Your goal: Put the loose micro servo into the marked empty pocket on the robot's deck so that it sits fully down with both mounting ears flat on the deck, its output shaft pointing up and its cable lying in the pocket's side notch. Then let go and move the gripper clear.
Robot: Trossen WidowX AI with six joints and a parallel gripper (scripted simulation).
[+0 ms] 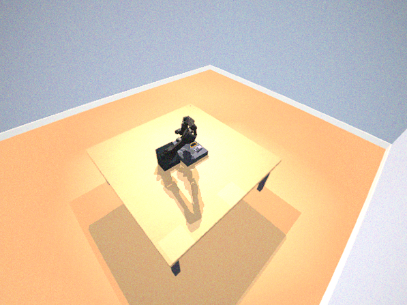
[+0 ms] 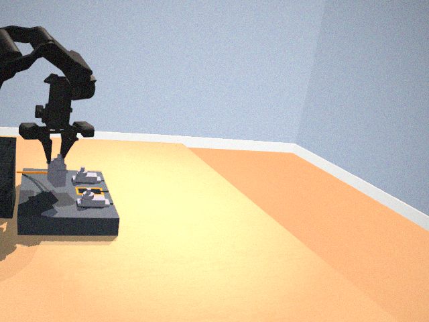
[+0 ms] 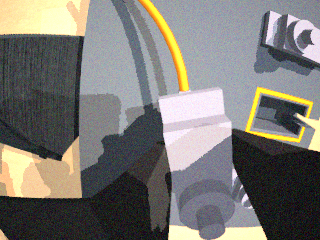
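Right now the dark deck is 100 mm below my gripper tip and 10 mm behind it.
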